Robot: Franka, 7 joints.
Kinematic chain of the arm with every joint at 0, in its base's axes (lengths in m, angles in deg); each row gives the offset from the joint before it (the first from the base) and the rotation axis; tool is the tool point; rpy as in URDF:
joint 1: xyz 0 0 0.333 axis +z
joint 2: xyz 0 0 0 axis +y
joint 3: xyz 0 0 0.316 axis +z
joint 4: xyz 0.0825 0 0 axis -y
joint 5: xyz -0.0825 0 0.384 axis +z
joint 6: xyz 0 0 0 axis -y
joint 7: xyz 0.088 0 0 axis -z
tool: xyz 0 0 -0.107 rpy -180 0 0
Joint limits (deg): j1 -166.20..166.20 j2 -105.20..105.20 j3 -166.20..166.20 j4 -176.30..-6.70 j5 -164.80..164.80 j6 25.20..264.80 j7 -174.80..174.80
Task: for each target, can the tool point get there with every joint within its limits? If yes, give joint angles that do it. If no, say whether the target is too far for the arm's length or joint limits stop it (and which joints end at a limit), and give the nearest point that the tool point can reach.
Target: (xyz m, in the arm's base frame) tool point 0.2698 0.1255 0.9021
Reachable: yes | joints 66.94 -25.48 -37.59 -76.08 -124.18 222.15 -104.67
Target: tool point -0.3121 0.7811 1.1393
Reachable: no: too far | nearest point -0.2298 0.5751 0.9267 | short by 0.307 m
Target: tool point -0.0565 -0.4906 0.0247
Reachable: yes | joints -48.07 60.66 -42.12 -115.08 17.79 121.95 1.94
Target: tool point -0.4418 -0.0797 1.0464
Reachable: yes | joints 46.62 -46.70 49.41 -46.31 -130.80 122.35 -9.02
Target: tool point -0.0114 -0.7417 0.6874
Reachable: yes | joints 56.13 -66.77 -69.65 -55.24 -131.53 101.64 122.27
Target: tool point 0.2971 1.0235 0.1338
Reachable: no: too far | nearest point 0.2351 0.8099 0.1754 | short by 0.226 m
